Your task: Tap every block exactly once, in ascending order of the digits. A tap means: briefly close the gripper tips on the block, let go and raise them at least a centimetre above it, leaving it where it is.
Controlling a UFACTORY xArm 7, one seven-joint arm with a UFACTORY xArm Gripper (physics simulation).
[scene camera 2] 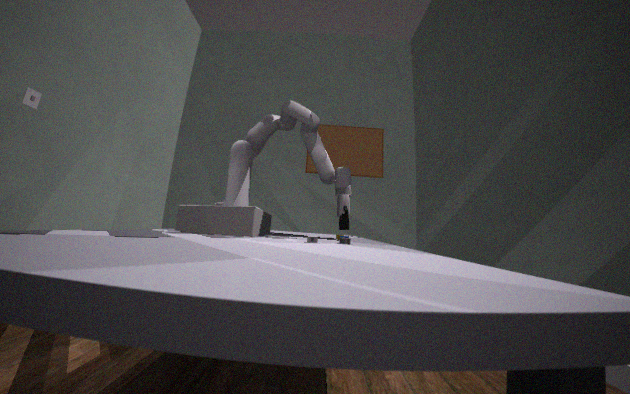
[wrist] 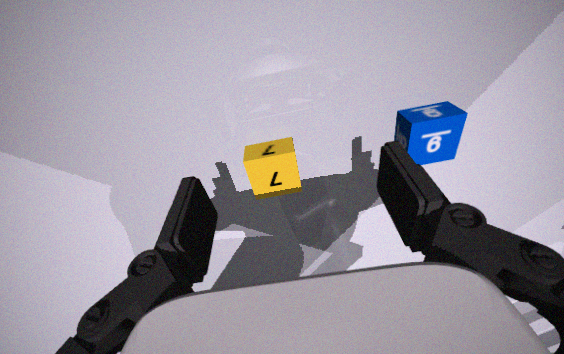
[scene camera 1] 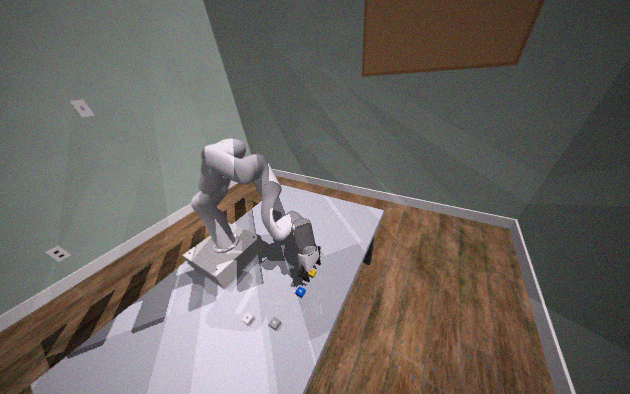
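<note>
A yellow block (scene camera 1: 312, 273) (wrist: 273, 172) marked 7 stands on the table. My gripper (scene camera 1: 311, 265) (scene camera 2: 344, 229) (wrist: 291, 180) is open and empty above it, one finger to each side in the wrist view. A blue block (scene camera 1: 300, 291) (wrist: 432, 135) with a barred digit, 6 or 9, stands beyond the right finger in the wrist view; the fingertip overlaps its lower left corner there. A white block (scene camera 1: 248, 318) and a grey block (scene camera 1: 274, 323) stand farther off, near each other; their digits are too small to read in scene camera 1 and neither shows in the wrist view.
The pale table (scene camera 1: 225, 357) (scene camera 2: 300, 280) carries the arm's box-shaped base (scene camera 1: 225, 267) (scene camera 2: 217, 220), away from the blocks. The table's long edge runs to the right of the blocks in scene camera 1, with wooden floor (scene camera 1: 440, 300) beyond. Shadows of the arm and fingers lie around the yellow block.
</note>
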